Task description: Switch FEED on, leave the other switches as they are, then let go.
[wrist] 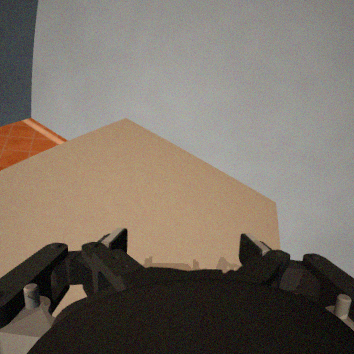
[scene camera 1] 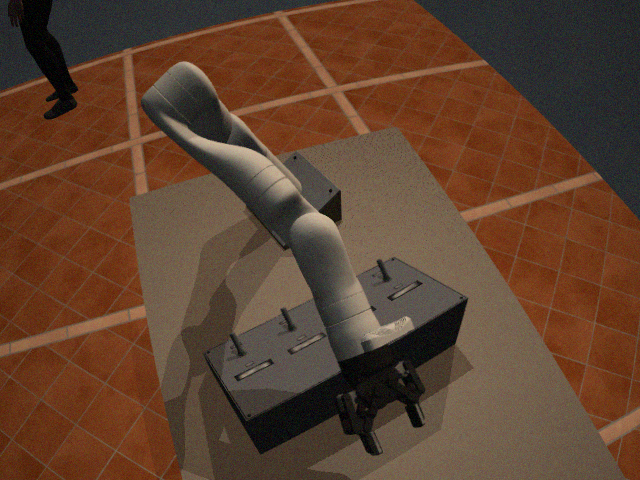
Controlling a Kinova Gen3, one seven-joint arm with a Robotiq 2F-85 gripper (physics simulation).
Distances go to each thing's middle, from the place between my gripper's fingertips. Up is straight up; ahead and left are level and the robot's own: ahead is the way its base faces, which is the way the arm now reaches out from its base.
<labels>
The grey switch box (scene camera 1: 283,383) is 33 cm behind my hand, 8 cm to the left of it and 24 cm below it.
</labels>
